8 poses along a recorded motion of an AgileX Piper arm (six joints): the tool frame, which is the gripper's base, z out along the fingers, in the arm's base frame.
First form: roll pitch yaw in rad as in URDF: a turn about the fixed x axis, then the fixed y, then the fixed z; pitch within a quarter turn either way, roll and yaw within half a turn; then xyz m.
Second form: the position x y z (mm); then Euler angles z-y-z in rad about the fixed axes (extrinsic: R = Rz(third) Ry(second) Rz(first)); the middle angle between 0 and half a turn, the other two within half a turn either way. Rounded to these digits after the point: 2 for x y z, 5 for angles.
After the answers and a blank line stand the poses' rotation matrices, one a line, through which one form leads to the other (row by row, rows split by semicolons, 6 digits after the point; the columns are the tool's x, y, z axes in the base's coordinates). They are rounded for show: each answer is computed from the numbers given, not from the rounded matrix.
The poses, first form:
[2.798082 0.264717 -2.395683 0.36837 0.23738 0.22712]
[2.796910 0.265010 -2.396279 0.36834 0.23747 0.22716]
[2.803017 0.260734 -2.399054 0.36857 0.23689 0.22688]
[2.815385 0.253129 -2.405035 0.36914 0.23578 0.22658]
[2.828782 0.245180 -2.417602 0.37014 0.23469 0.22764]
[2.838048 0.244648 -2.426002 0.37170 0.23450 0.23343]
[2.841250 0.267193 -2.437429 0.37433 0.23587 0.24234]
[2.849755 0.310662 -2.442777 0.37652 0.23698 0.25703]
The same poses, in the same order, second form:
[368.37 237.38 227.12 0.89309 2.71115 1.68518]
[368.34 237.47 227.16 0.89412 2.71006 1.68583]
[368.57 236.89 226.88 0.89405 2.71734 1.68140]
[369.14 235.78 226.58 0.89167 2.73149 1.67010]
[370.14 234.69 227.64 0.88813 2.74665 1.65097]
[371.70 234.50 233.43 0.87495 2.75412 1.62814]
[374.33 235.87 242.34 0.82419 2.74231 1.56902]
[376.52 236.98 257.03 0.73068 2.71862 1.47551]

-0.708887 -0.703713 -0.047625; -0.655001 0.631762 0.414550; -0.261636 0.325063 -0.908780
-0.709221 -0.703350 -0.048007; -0.654526 0.631630 0.415499; -0.261919 0.326102 -0.908326
-0.711853 -0.700857 -0.045437; -0.653307 0.637033 0.409120; -0.257790 0.320918 -0.911349
-0.717179 -0.695767 -0.039527; -0.650336 0.647811 0.396743; -0.250434 0.310241 -0.917078
-0.726763 -0.686196 -0.030815; -0.642570 0.663336 0.383522; -0.242731 0.298531 -0.923017
-0.732233 -0.680710 -0.021657; -0.636527 0.672705 0.377229; -0.242215 0.290004 -0.925867
-0.735109 -0.677949 0.000689; -0.624424 0.677467 0.388759; -0.264025 0.285350 -0.921339
-0.728956 -0.683446 0.039052; -0.612517 0.676653 0.408612; -0.305689 0.273940 -0.911872

